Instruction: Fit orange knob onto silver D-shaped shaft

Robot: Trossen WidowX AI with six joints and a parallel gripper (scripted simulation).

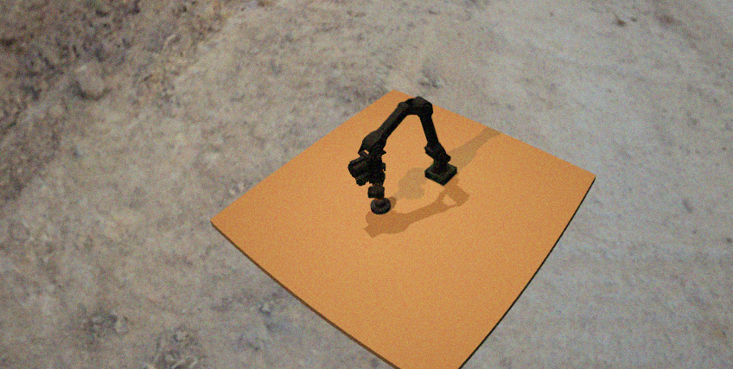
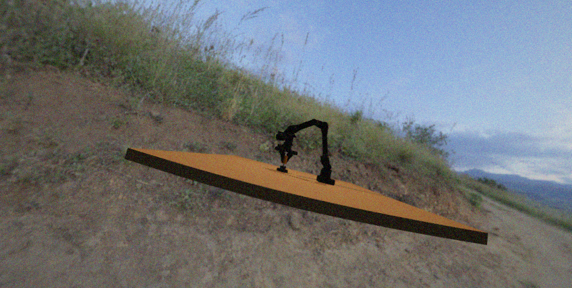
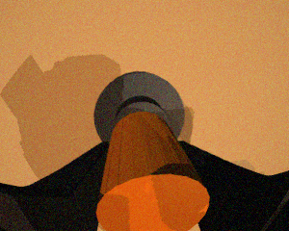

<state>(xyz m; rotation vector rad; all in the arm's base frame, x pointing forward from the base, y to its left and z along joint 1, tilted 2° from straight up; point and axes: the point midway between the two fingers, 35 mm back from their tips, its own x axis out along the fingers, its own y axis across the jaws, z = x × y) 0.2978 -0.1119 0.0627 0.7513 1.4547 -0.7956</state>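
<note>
My gripper tip is now 40 mm above the round pedestal. Also, from my gripper tip: orange knob (30 mm above).
</note>
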